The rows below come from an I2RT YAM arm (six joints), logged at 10 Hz.
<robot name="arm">
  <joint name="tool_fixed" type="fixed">
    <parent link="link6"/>
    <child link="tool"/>
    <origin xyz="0 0 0" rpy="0 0 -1.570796"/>
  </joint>
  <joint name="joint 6" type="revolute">
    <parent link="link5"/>
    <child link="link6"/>
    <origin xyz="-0.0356 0 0.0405" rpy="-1.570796 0 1.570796"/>
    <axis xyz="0 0 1"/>
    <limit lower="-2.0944" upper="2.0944"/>
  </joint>
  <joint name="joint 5" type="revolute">
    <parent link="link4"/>
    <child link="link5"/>
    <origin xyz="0.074 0.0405 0.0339" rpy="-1.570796 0 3.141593"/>
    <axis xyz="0 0 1"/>
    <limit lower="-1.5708" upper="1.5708"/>
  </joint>
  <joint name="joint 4" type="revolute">
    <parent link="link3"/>
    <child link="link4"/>
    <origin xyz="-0.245 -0.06 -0.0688" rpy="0 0 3.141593"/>
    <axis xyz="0 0 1"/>
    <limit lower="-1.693" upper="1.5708"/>
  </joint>
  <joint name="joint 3" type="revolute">
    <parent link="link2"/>
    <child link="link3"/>
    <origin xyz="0.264 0 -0.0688" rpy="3.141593 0 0"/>
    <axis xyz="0 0 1"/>
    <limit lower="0" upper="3.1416"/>
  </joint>
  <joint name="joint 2" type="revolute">
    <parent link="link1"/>
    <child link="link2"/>
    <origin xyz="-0.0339 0.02 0.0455" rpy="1.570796 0 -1.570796"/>
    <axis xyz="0 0 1"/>
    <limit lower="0" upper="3.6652"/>
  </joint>
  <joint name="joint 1" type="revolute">
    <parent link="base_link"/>
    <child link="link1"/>
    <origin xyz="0 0 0.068" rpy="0 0 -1.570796"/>
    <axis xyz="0 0 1"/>
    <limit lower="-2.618" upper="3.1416"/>
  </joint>
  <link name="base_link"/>
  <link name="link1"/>
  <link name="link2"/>
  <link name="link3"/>
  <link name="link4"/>
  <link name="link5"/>
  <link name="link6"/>
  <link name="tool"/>
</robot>
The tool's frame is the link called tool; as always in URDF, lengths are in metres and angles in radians.
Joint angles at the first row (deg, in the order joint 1, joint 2, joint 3, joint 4, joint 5, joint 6):
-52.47 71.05 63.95 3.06 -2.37 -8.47
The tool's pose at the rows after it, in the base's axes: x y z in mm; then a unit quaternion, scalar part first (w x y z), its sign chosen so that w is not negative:
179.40 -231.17 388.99 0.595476 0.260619 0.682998 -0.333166
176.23 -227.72 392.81 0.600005 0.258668 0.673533 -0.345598
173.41 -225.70 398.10 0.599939 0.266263 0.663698 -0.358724
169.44 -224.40 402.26 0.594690 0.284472 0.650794 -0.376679
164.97 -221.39 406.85 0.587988 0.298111 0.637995 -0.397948
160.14 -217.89 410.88 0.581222 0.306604 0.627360 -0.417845
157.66 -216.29 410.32 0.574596 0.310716 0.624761 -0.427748
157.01 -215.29 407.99 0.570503 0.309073 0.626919 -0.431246
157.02 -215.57 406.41 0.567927 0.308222 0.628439 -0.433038
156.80 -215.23 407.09 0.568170 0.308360 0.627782 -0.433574
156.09 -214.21 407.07 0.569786 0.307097 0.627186 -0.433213
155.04 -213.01 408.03 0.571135 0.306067 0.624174 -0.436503
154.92 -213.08 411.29 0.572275 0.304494 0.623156 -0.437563
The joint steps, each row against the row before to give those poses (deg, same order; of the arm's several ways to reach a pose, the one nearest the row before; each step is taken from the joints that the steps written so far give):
0.00 -0.22 0.79 -0.92 0.02 -0.03
0.02 -1.04 -0.49 1.04 0.85 -0.49
0.02 -0.63 0.36 0.06 1.81 -0.02
-0.08 -0.65 0.21 -0.06 3.14 0.30
0.06 -0.96 0.04 -0.02 3.24 -0.39
-0.02 -1.09 -0.12 0.00 2.60 -0.80
-0.04 -0.61 -0.52 0.00 1.31 -0.60
0.06 -0.34 -0.64 0.11 0.27 -0.59
-0.02 -0.01 -0.30 0.13 0.10 -0.33
0.01 -0.06 0.08 -0.06 0.08 -0.01
-0.01 -0.29 -0.24 0.13 -0.19 0.00
0.00 -0.34 -0.19 0.37 0.18 -0.21
-0.04 0.13 0.71 -0.33 -0.12 -0.14

